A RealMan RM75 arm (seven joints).
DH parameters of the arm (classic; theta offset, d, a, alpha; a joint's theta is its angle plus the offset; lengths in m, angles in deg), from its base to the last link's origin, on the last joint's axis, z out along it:
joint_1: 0 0.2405 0 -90
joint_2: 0 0 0 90
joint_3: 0 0.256 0 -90
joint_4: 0 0 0 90
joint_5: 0 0.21 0 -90
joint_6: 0 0 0 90
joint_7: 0 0.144 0 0
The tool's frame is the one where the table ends.
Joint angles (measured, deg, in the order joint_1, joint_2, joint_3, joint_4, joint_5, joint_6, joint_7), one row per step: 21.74, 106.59, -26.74, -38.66, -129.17, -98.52, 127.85; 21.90, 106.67, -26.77, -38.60, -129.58, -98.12, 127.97; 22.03, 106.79, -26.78, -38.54, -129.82, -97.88, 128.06; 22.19, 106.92, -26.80, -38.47, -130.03, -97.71, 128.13; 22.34, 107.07, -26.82, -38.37, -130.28, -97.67, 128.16; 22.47, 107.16, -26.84, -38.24, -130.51, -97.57, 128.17; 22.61, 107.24, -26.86, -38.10, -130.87, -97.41, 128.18; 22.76, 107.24, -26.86, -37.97, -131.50, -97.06, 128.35; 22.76, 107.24, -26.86, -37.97, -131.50, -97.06, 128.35; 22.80, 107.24, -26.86, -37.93, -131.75, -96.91, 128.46; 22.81, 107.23, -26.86, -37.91, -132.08, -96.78, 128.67; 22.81, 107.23, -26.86, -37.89, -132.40, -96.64, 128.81; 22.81, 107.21, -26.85, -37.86, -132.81, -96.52, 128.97; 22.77, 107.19, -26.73, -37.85, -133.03, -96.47, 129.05; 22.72, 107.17, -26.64, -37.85, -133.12, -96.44, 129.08; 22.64, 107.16, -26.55, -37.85, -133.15, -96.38, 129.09
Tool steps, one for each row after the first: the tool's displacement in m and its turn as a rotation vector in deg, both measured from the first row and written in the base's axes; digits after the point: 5 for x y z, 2 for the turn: 0.00049, 0.00086, -0.00108, -0.13, -0.34, -0.25; 0.00045, 0.00150, -0.00233, -0.24, -0.45, -0.38; 0.00007, 0.00223, -0.00372, -0.39, -0.49, -0.44; -0.00047, 0.00254, -0.00545, -0.67, -0.44, -0.44; -0.00068, 0.00286, -0.00678, -0.89, -0.47, -0.48; -0.00060, 0.00313, -0.00816, -1.16, -0.61, -0.57; 0.00043, 0.00344, -0.00900, -1.47, -1.05, -0.94; 0.00043, 0.00344, -0.00900, -1.47, -1.05, -0.94; 0.00095, 0.00348, -0.00928, -1.58, -1.23, -1.14; 0.00173, 0.00320, -0.00950, -1.77, -1.43, -1.48; 0.00253, 0.00288, -0.00978, -1.94, -1.64, -1.76; 0.00351, 0.00238, -0.00999, -2.17, -1.90, -2.08; 0.00427, 0.00189, -0.00981, -2.20, -2.00, -2.32; 0.00481, 0.00153, -0.00954, -2.16, -2.05, -2.46; 0.00542, 0.00110, -0.00929, -2.07, -2.07, -2.61
